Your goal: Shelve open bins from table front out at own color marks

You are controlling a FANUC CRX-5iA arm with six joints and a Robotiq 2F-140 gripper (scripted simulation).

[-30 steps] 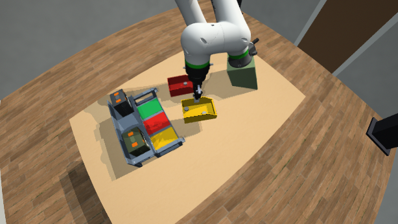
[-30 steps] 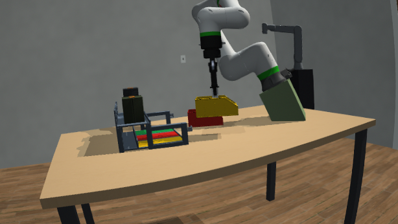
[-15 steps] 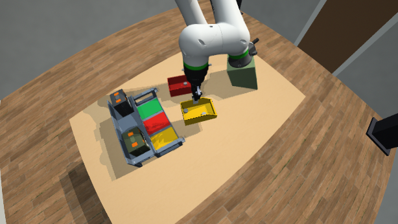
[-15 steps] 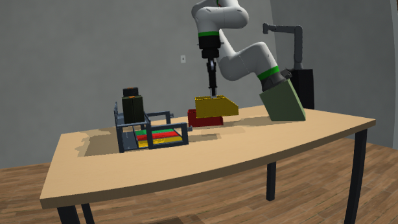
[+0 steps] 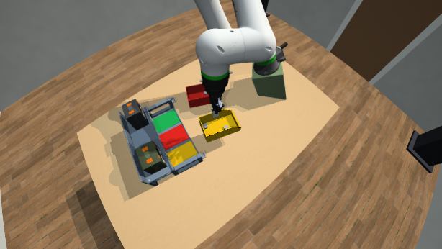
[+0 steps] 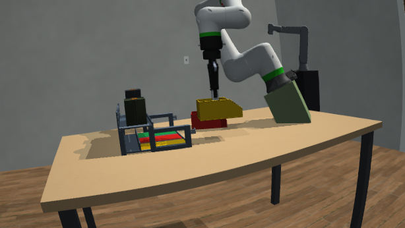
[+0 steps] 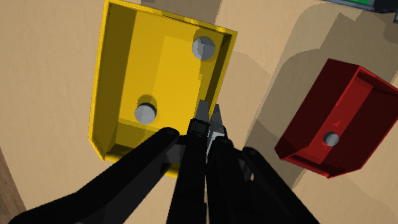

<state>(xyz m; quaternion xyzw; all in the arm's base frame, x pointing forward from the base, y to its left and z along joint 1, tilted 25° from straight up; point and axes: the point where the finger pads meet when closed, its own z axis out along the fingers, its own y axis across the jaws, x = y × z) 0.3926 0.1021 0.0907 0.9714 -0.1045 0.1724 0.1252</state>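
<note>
The yellow bin is 5 cm to the left of my hand, 4 cm below it and 1 cm ahead of it. Round my hand: red bin 20 cm to the right, 12 cm below, 5 cm behind.
</note>
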